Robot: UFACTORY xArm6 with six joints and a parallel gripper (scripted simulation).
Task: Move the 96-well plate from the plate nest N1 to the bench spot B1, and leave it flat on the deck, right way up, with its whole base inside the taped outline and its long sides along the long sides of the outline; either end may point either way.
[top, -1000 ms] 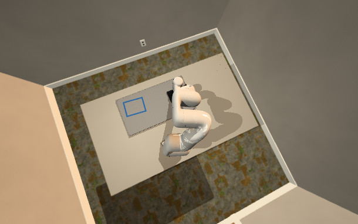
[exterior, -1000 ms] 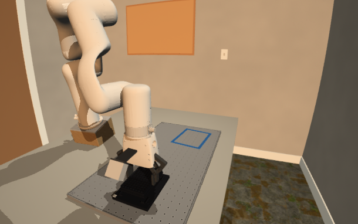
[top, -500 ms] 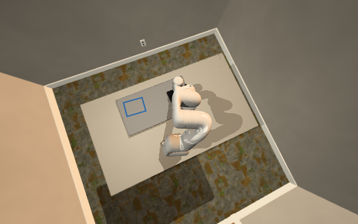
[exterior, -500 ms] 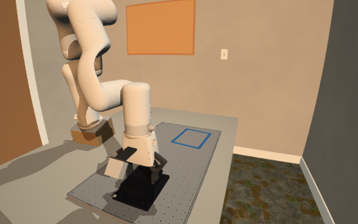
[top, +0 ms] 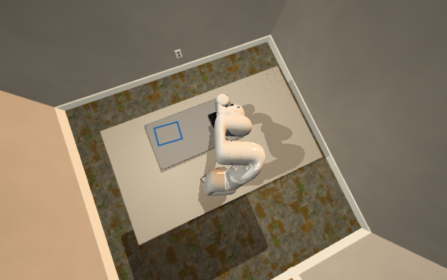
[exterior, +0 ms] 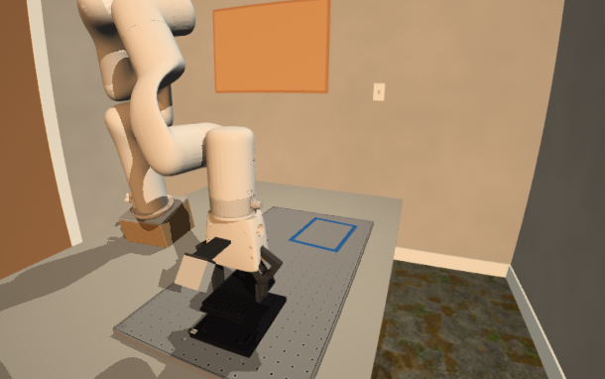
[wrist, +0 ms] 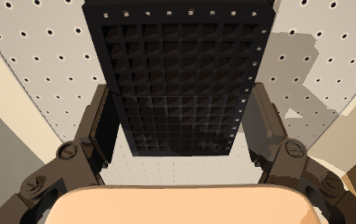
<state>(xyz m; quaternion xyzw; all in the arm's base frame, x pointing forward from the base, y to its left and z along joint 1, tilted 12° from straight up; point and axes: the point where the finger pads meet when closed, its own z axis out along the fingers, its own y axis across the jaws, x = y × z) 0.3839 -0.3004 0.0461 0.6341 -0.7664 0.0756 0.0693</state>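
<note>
Right now the black plate nest N1 is 7 cm below my hand. From my hand the other things lie so: black 96-well plate: 1 cm below; white label: 7 cm behind, 6 cm to the right, 6 cm below.
</note>
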